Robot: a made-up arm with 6 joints. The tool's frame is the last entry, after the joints. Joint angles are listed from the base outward.
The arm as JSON. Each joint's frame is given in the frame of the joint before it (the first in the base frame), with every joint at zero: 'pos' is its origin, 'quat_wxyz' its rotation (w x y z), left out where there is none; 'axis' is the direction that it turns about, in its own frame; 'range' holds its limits. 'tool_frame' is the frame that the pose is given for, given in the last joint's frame.
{
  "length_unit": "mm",
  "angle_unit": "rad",
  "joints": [
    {
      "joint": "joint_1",
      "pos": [
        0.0,
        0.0,
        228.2
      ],
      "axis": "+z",
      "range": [
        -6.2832,
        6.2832
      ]
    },
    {
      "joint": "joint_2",
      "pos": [
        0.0,
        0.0,
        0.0
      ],
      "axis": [
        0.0,
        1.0,
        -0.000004
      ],
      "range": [
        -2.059,
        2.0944
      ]
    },
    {
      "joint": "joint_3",
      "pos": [
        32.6,
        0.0,
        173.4
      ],
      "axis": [
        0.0,
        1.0,
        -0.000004
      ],
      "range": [
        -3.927,
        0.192
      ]
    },
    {
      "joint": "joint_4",
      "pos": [
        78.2,
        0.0,
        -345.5
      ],
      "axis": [
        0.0,
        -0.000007,
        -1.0
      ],
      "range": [
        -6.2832,
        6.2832
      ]
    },
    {
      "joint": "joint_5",
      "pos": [
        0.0,
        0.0,
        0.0
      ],
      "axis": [
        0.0,
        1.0,
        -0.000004
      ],
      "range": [
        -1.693,
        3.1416
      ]
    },
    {
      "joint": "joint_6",
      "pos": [
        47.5,
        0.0,
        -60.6
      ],
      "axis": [
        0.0,
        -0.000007,
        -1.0
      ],
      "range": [
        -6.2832,
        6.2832
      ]
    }
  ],
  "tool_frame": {
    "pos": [
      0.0,
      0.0,
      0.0
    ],
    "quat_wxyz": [
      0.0,
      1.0,
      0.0,
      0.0
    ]
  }
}
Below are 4 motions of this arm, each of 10 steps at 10 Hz.
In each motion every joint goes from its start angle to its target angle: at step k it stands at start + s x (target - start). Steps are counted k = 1, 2, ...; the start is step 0. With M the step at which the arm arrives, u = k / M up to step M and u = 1 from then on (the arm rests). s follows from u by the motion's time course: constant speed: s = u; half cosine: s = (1 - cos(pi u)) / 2; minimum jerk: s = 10 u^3 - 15 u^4 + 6 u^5.
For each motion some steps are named. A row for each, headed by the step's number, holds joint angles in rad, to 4 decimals.
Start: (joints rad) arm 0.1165 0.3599 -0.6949 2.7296 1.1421 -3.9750
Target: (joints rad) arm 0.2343 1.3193 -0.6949 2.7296 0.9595 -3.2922
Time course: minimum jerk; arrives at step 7
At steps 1, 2, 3, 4, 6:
1: 0.1192 0.3822 -0.6949 2.7296 1.1379 -3.9591
2: 0.1335 0.4987 -0.6949 2.7296 1.1157 -3.8762
3: 0.1598 0.7128 -0.6949 2.7296 1.0749 -3.7238
4: 0.1910 0.9664 -0.6949 2.7296 1.0267 -3.5434
6: 0.2316 1.2970 -0.6949 2.7296 0.9637 -3.3081

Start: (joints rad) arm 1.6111 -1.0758 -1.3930 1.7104 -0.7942 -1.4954
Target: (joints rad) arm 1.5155 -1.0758 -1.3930 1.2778 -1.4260 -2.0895
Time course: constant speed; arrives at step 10
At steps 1, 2, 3, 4, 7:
1: 1.6015 -1.0758 -1.3930 1.6671 -0.8574 -1.5548
2: 1.5920 -1.0758 -1.3930 1.6239 -0.9206 -1.6142
3: 1.5824 -1.0758 -1.3930 1.5806 -0.9837 -1.6736
4: 1.5729 -1.0758 -1.3930 1.5374 -1.0469 -1.7330
7: 1.5442 -1.0758 -1.3930 1.4076 -1.2365 -1.9113

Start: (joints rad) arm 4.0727 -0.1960 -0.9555 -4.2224 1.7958 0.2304
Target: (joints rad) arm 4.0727 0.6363 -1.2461 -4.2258 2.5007 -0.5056
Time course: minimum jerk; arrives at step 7
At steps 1, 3, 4, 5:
1: 4.0727 -0.1766 -0.9623 -4.2225 1.8122 0.2133
3: 4.0727 0.1102 -1.0624 -4.2237 2.0551 -0.0404
4: 4.0727 0.3301 -1.1392 -4.2245 2.2414 -0.2348
5: 4.0727 0.5159 -1.2040 -4.2253 2.3987 -0.3991

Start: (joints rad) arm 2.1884 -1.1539 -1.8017 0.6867 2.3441 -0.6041
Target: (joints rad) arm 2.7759 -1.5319 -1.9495 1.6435 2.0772 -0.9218
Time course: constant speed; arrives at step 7
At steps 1, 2, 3, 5, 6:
1: 2.2723 -1.2079 -1.8228 0.8234 2.3060 -0.6495
2: 2.3563 -1.2619 -1.8439 0.9601 2.2678 -0.6949
3: 2.4402 -1.3159 -1.8650 1.0968 2.2297 -0.7403
5: 2.6080 -1.4239 -1.9073 1.3701 2.1535 -0.8310
6: 2.6920 -1.4779 -1.9284 1.5068 2.1153 -0.8764

